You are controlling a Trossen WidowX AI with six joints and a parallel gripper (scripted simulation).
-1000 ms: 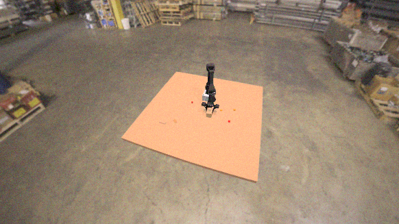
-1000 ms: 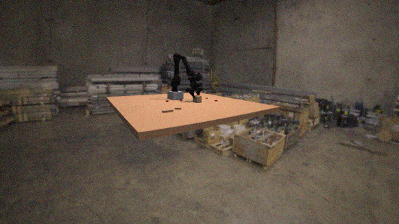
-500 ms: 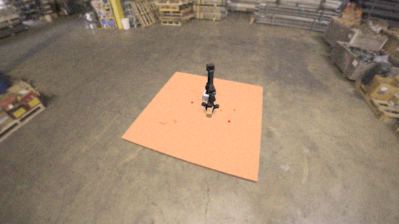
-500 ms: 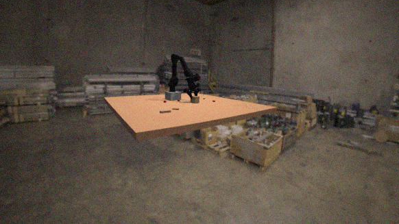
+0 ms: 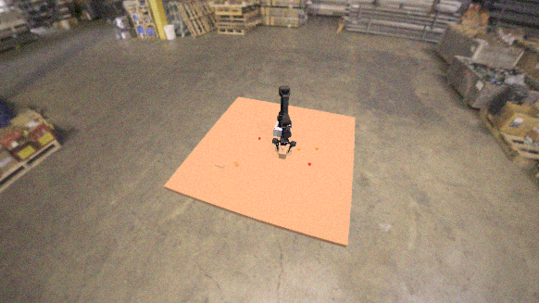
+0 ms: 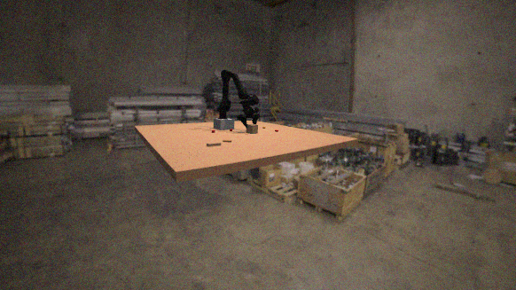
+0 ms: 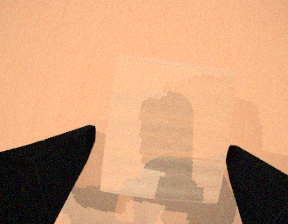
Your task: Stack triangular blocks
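The triangular wooden block lies 1 cm behind my gripper tip and 1 cm above it. From my gripper tip the other things lie so: flat tan piece: 32 cm ahead, 40 cm to the right, 3 cm below; then red cube: 23 cm to the left, 3 cm below.
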